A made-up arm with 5 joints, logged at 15 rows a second.
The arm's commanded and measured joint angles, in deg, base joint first. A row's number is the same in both.
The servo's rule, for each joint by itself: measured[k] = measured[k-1] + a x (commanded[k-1-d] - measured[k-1]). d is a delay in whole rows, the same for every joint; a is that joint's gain. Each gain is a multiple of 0.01, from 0.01 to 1. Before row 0 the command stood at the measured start. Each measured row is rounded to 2 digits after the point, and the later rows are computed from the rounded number. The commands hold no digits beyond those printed.
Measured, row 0: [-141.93, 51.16, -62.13, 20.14, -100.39]
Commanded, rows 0 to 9: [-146.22, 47.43, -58.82, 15.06, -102.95]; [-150.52, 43.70, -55.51, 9.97, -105.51]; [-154.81, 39.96, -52.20, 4.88, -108.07]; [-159.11, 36.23, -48.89, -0.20, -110.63]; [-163.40, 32.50, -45.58, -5.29, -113.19]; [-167.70, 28.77, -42.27, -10.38, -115.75]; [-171.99, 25.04, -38.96, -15.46, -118.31]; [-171.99, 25.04, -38.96, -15.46, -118.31]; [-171.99, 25.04, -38.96, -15.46, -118.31]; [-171.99, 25.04, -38.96, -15.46, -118.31]
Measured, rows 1 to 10: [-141.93, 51.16, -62.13, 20.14, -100.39]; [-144.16, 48.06, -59.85, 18.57, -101.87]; [-147.47, 44.44, -56.86, 15.90, -103.98]; [-151.29, 40.72, -53.64, 12.48, -106.35]; [-155.36, 36.99, -50.36, 8.55, -108.83]; [-159.54, 33.26, -47.06, 4.26, -111.36]; [-163.78, 29.53, -43.75, -0.28, -113.91]; [-168.05, 25.80, -40.44, -4.99, -116.46]; [-170.10, 25.17, -39.42, -8.24, -117.53]; [-171.08, 25.06, -39.10, -10.48, -117.98]
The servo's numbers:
d 1
a 0.52 0.83 0.69 0.31 0.58

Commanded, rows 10 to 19: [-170.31, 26.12, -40.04, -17.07, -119.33]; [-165.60, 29.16, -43.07, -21.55, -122.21]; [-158.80, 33.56, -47.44, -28.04, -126.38]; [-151.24, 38.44, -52.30, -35.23, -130.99]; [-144.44, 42.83, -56.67, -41.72, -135.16]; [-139.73, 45.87, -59.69, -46.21, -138.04]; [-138.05, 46.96, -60.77, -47.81, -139.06]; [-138.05, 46.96, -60.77, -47.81, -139.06]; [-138.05, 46.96, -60.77, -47.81, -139.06]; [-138.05, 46.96, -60.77, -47.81, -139.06]
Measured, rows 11 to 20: [-171.55, 25.04, -39.00, -12.02, -118.17]; [-170.91, 25.94, -39.72, -13.59, -118.84]; [-168.15, 28.61, -42.03, -16.06, -120.79]; [-163.29, 32.72, -45.76, -19.77, -124.03]; [-157.02, 37.47, -50.27, -24.56, -128.07]; [-150.48, 41.92, -54.69, -29.88, -132.18]; [-144.89, 45.20, -58.14, -34.94, -135.58]; [-141.33, 46.66, -59.95, -38.93, -137.60]; [-139.62, 46.91, -60.52, -41.68, -138.45]; [-138.80, 46.95, -60.69, -43.58, -138.80]
